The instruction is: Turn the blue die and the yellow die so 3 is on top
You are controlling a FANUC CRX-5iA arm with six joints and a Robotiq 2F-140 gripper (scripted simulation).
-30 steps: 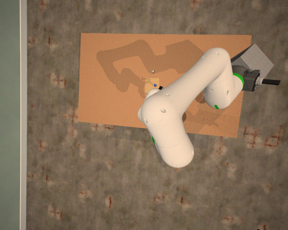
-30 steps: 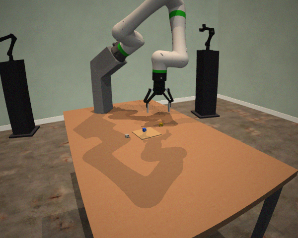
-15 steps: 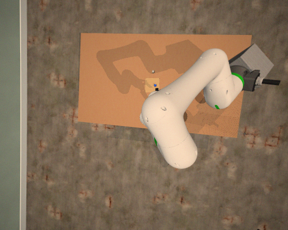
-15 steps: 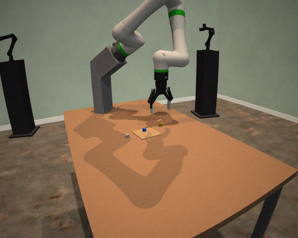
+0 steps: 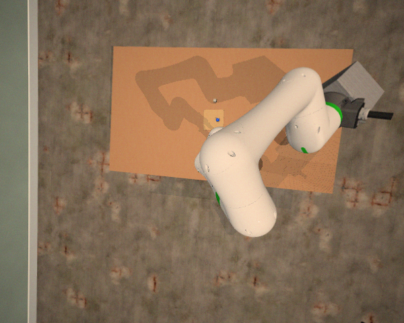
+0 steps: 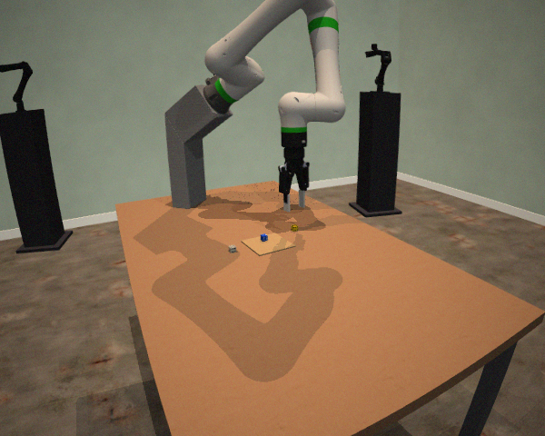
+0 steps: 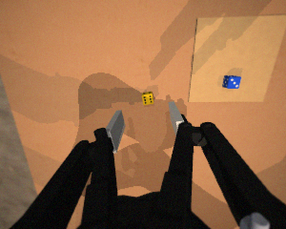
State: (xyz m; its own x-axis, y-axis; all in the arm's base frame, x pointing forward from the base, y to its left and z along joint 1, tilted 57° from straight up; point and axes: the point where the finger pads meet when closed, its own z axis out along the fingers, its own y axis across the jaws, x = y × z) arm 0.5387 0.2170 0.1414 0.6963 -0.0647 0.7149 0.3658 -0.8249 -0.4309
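The yellow die lies 100 mm below my hand. Also, from my hand: blue die: 80 mm ahead, 130 mm to the right, 100 mm below; then white die: 140 mm ahead, 250 mm to the right, 100 mm below; then tan mat: 110 mm ahead, 120 mm to the right, 110 mm below.
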